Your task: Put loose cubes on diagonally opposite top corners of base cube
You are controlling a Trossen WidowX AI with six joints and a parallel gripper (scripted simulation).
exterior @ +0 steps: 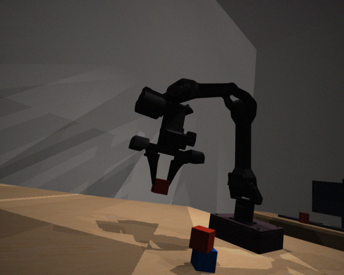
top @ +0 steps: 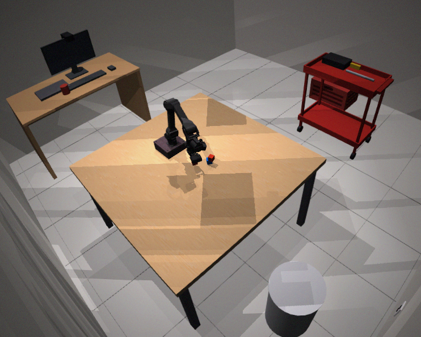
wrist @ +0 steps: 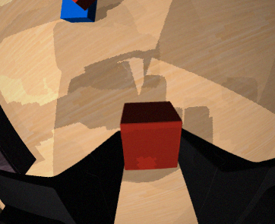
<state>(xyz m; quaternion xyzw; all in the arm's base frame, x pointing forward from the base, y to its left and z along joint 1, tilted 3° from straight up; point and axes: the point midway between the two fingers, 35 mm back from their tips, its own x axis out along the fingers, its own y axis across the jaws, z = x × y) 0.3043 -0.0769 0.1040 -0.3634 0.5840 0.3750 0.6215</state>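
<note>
My gripper tip is now 1 cm past the blue cube, 14 cm to the right of it and 11 cm above it.
</note>
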